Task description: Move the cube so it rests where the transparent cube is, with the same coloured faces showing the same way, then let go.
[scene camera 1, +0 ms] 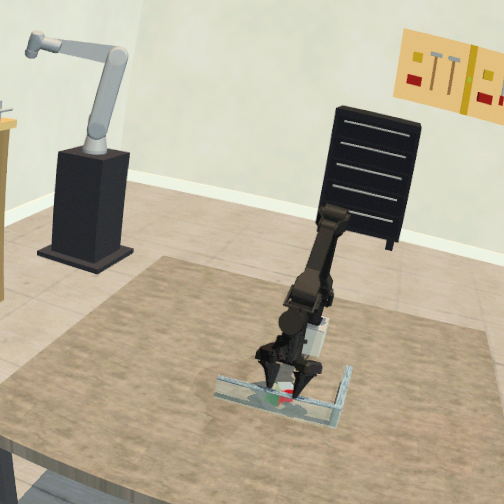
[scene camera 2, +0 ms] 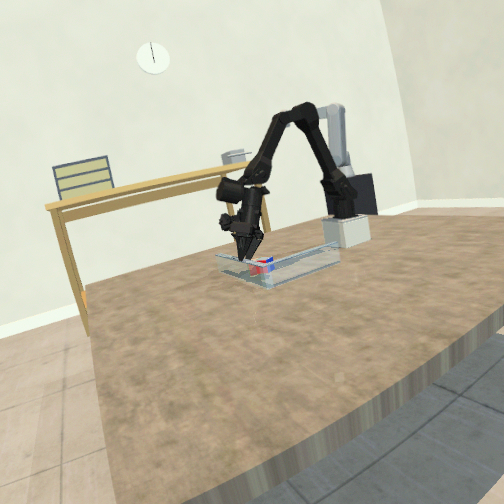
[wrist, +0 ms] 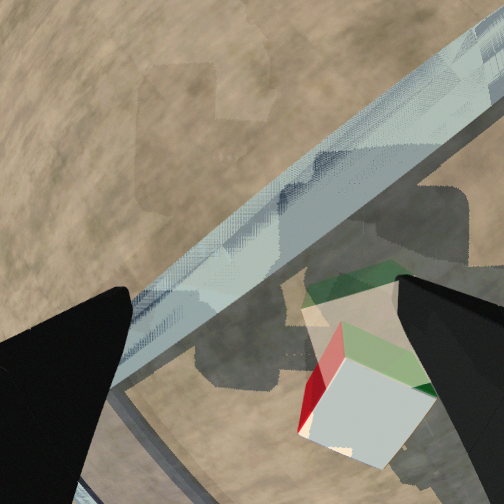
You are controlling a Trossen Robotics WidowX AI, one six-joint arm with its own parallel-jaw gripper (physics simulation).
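The cube (wrist: 365, 410) has a white face towards the wrist camera, a red face on its left and a green one on its far side. It overlaps the transparent cube (wrist: 350, 300), which shows a faint green top just beyond it. Both sit inside the corner of a glassy L-shaped frame (wrist: 300, 190). My gripper (wrist: 270, 390) is open, its two black fingers wide apart, the cube nearer the right finger and not gripped. In scene camera 1 the gripper (scene camera 1: 288, 378) hangs right above the cube (scene camera 1: 282, 396). Scene camera 2 shows the cube (scene camera 2: 264, 266) below the gripper (scene camera 2: 247, 243).
The L-shaped frame (scene camera 1: 290, 395) lies on the table top. A second grey arm on a black pedestal (scene camera 1: 88, 205) stands at the far left. A black drawer cabinet (scene camera 1: 372, 175) stands behind. A wooden table (scene camera 2: 150, 195) stands beyond in scene camera 2.
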